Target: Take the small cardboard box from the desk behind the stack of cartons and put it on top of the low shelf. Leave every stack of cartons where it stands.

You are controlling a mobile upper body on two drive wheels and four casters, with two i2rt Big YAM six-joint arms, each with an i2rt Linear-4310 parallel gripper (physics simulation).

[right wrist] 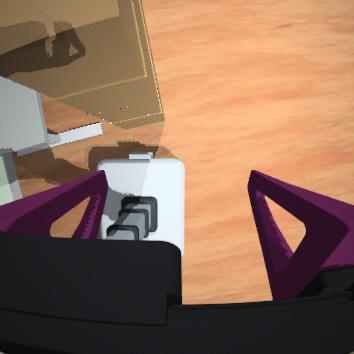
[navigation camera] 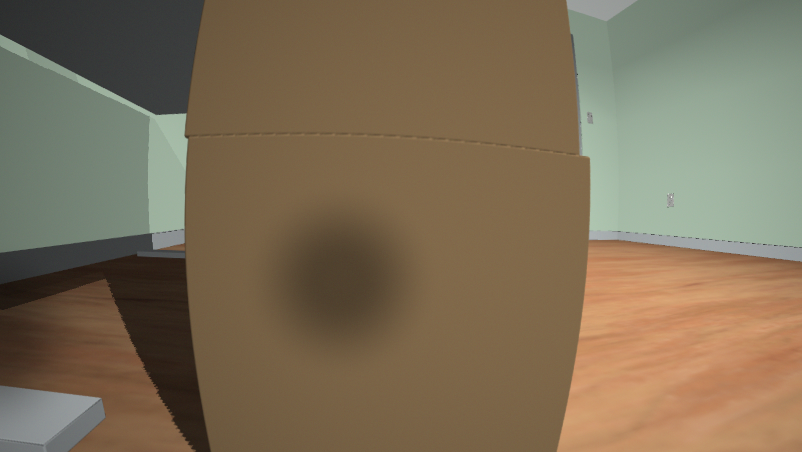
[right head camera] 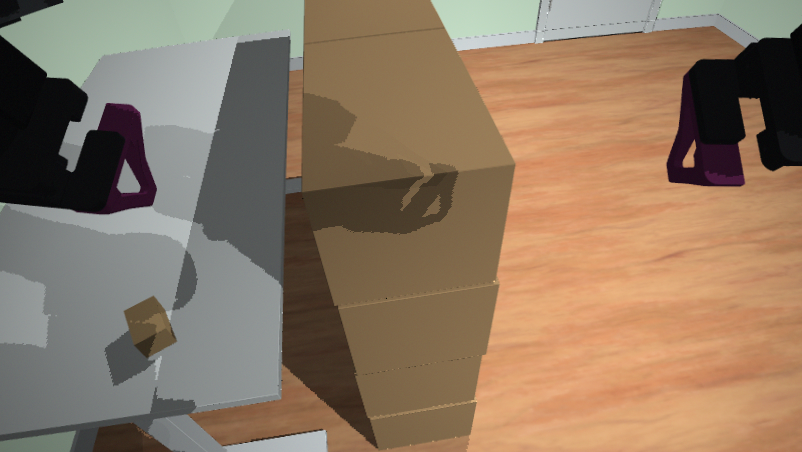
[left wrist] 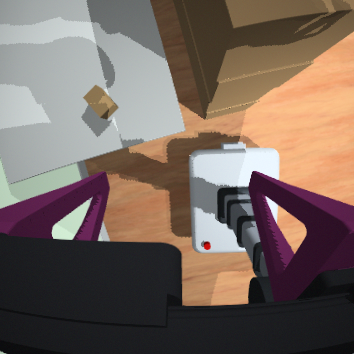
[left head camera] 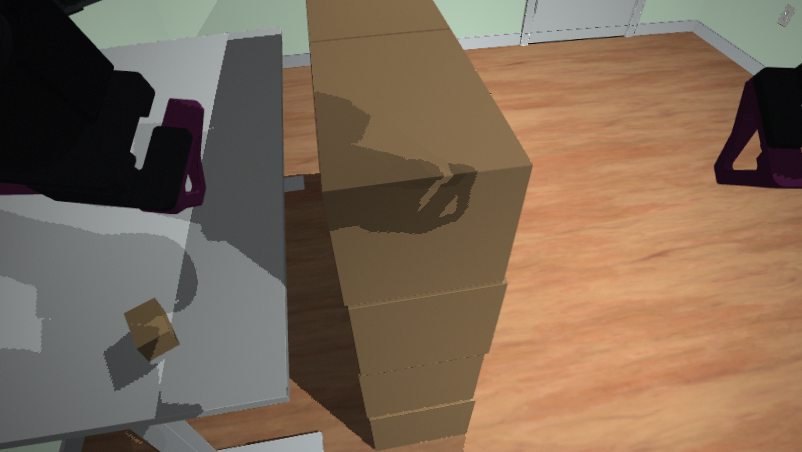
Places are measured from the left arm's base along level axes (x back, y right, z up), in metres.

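Where they show: left gripper, fingertip midpoint: (right head camera: 92, 191) (left wrist: 178, 178) (left head camera: 136, 190); right gripper, fingertip midpoint: (right wrist: 177, 177) (right head camera: 740, 173) (left head camera: 781, 175).
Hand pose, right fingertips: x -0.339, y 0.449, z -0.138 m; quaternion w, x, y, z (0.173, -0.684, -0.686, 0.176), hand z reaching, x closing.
After its pixels a point has its place.
The small cardboard box (left head camera: 151, 328) {x -0.498, y -0.286, z -0.640 m} (right head camera: 149, 325) {x -0.498, y -0.286, z -0.640 m} (left wrist: 101, 102) {x -0.503, y -0.288, z -0.640 m} lies on the grey desk (left head camera: 241, 348) {x -0.489, y -0.130, z -0.690 m} (right head camera: 230, 348) {x -0.484, y -0.139, z -0.690 m} (left wrist: 150, 105) {x -0.489, y -0.139, z -0.690 m} (right wrist: 20, 115) {x -0.499, y -0.129, z -0.690 m}, left of the tall carton stack (left head camera: 426, 331) (right head camera: 421, 331) (left wrist: 260, 62) (right wrist: 105, 65) (navigation camera: 449, 252). My left gripper (left wrist: 178, 178) {x -0.327, y -0.010, z -0.143 m} is open and empty; in the head views it hangs over the desk, farther back than the box. My right gripper (right wrist: 177, 177) {x -0.339, y 0.449, z -0.138 m} is open and empty, over the floor right of the stack, partly cut off in the head views. The low shelf does not show in any view.
The stack stands close in front of my white base (left wrist: 215, 165) {x -0.231, y 0.116, z -1.150 m} (right wrist: 167, 185) {x -0.168, y 0.390, z -1.150 m}. A narrow gap separates it from the desk's right edge. A desk foot (right wrist: 80, 134) (navigation camera: 50, 412) lies low at the left. A door (left head camera: 584, 16) {x -3.341, y 1.391, z -1.234 m} is in the far wall.
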